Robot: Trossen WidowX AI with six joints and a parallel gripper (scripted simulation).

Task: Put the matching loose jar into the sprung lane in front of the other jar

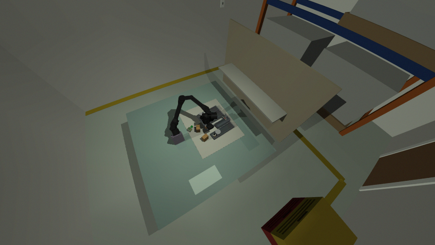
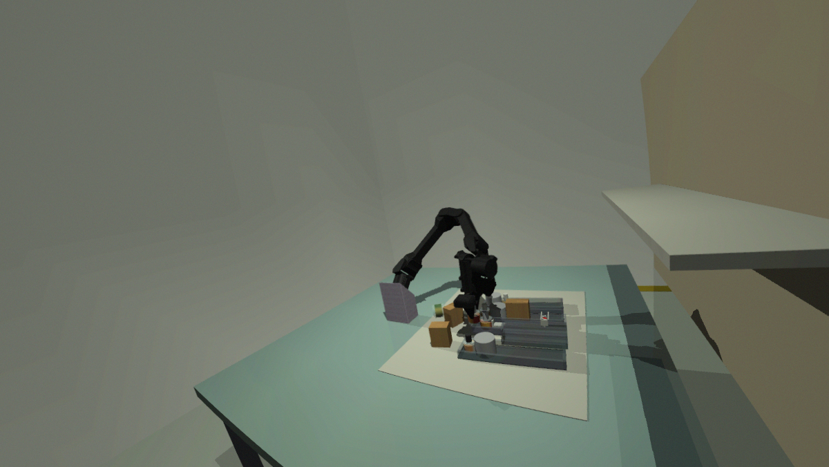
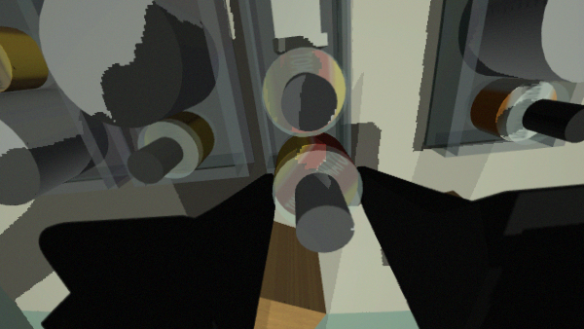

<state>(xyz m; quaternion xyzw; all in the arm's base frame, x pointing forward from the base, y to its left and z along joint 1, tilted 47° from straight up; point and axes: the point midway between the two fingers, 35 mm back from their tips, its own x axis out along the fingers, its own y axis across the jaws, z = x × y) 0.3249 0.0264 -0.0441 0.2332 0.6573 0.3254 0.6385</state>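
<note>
The brown box lies 12 cm ahead of my gripper tip, 10 cm to the left of it and 2 cm below it. The rest, counted from my gripper tip: grey lane rack: 17 cm ahead, 4 cm below.
</note>
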